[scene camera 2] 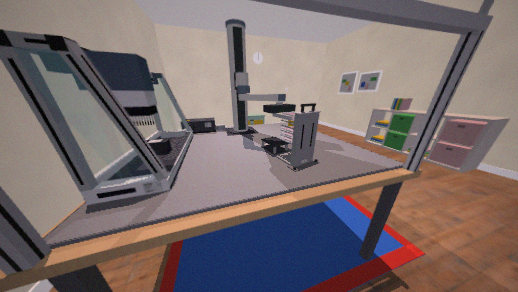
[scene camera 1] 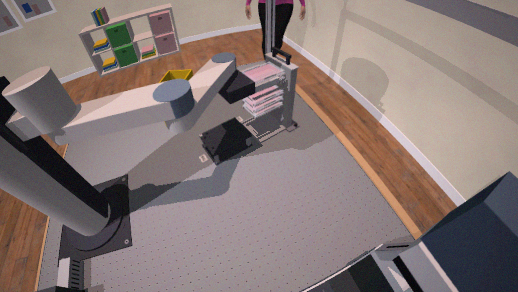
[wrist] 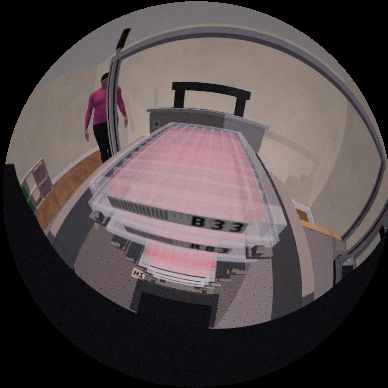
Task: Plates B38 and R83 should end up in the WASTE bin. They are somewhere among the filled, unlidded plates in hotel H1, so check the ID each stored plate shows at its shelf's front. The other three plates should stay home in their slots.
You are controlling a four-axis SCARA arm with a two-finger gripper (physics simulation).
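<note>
Hotel H1 holds pink-filled plates. My gripper is at the hotel's upper part, its fingers along both sides of the upper plates. In the wrist view, plate B33 is on top. Directly under it is plate R83, partly seen through B33; my gripper is shut on R83, close below B33. Further pink plates sit lower, and their IDs are not readable. B38 cannot be made out. A yellow bin stands behind the arm, its label not visible.
A black stand is in front of the hotel. The hotel's black handle rises above the plates. A large enclosed machine stands across the table. A person stands beyond the hotel.
</note>
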